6 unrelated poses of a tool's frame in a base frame.
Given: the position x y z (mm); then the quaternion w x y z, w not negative.
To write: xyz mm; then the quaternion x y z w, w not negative. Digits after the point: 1 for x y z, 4 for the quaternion.
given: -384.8 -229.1 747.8 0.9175 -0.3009 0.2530 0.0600
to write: -384.8 -229.1 747.8 -0.3009 0.2530 0.0600 0.9175
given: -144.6 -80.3 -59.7 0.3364 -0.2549 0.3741 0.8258
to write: -144.6 -80.3 -59.7 -0.2549 0.3741 0.8258 0.3364
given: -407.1 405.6 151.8 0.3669 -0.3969 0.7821 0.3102
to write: -407.1 405.6 151.8 -0.3969 0.7821 0.3102 0.3669
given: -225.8 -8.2 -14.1 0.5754 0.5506 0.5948 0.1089
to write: -225.8 -8.2 -14.1 0.5506 0.5948 0.1089 0.5754
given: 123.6 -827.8 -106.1 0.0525 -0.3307 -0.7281 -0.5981
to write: 123.6 -827.8 -106.1 -0.3307 -0.7281 -0.5981 0.0525
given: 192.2 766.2 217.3 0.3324 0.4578 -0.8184 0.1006
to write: 192.2 766.2 217.3 0.4578 -0.8184 0.1006 0.3324
